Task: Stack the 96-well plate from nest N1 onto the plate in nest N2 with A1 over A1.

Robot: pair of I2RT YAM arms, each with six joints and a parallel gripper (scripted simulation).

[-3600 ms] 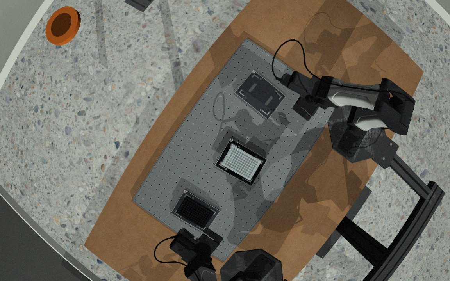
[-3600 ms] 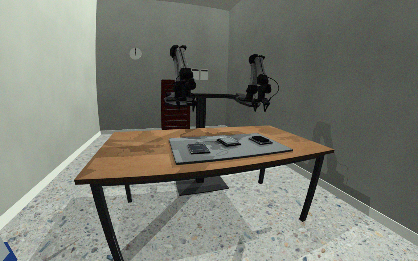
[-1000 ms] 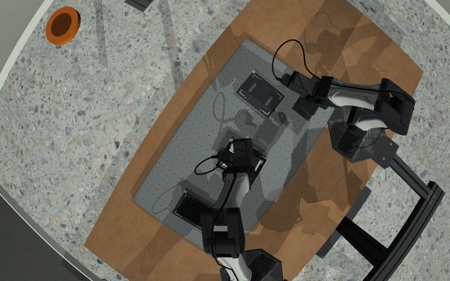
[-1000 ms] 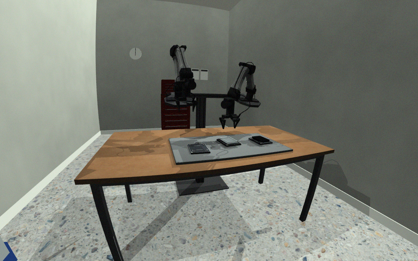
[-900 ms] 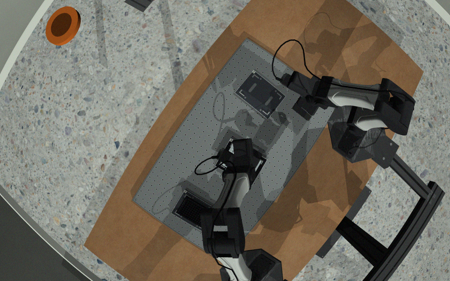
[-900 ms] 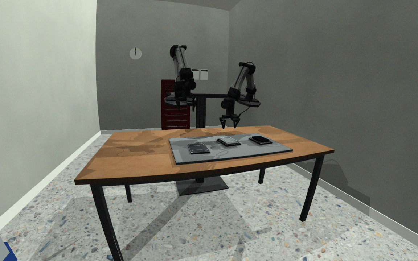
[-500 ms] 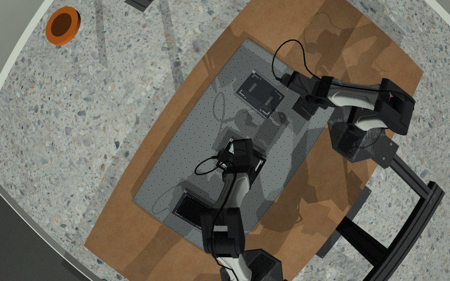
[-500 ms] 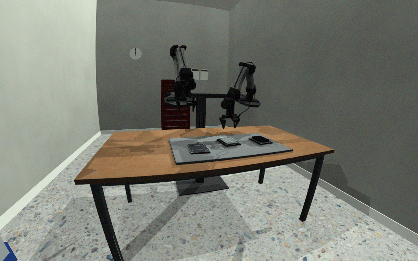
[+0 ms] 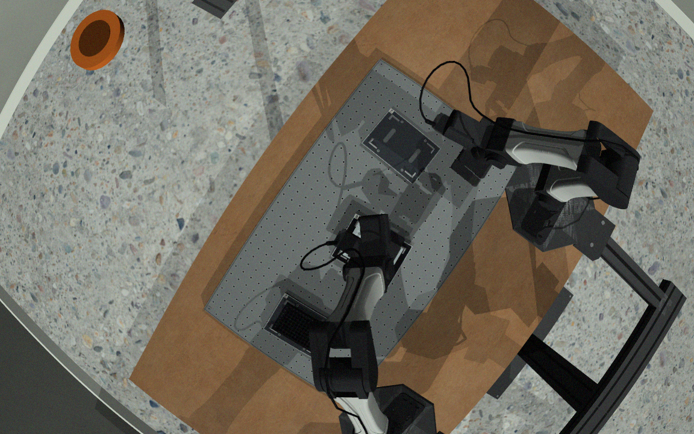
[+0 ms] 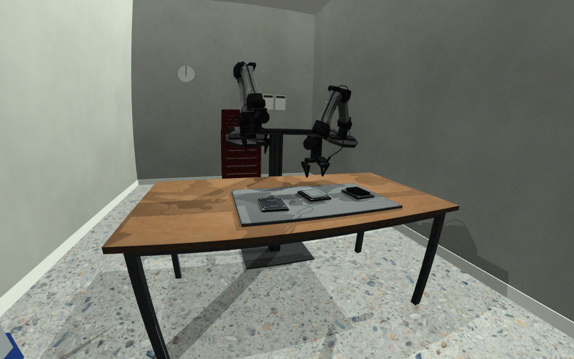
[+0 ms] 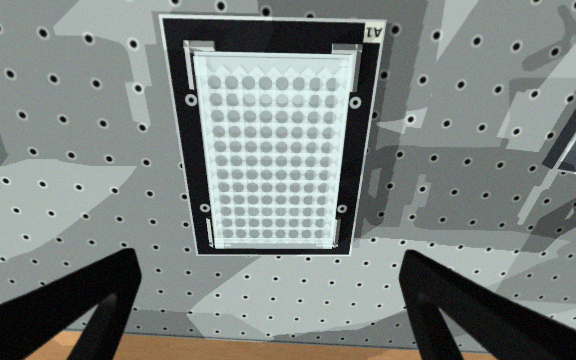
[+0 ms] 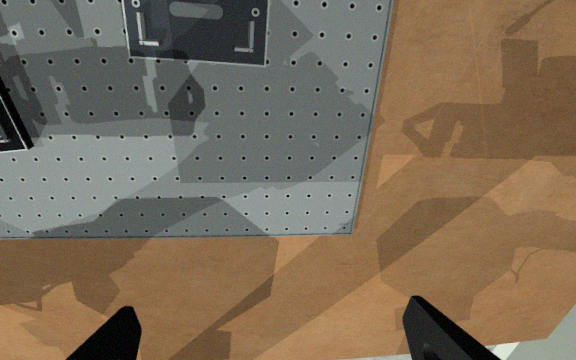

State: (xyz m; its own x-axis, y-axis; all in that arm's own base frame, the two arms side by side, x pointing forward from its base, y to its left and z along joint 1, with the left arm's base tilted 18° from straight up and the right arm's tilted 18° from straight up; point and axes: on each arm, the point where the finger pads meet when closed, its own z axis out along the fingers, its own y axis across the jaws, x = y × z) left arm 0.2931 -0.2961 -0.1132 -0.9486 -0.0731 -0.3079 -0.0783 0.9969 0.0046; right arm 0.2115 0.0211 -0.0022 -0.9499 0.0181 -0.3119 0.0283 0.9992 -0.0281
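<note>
Right now my left hand is 10 cm above the clear 96-well plate. Also, from my left hand: A1 label: 32 cm to the right, 16 cm ahead, 10 cm below; black nest: 11 cm below; black 96-well plate: 27 cm to the left, 10 cm below, 3 cm ahead.
</note>
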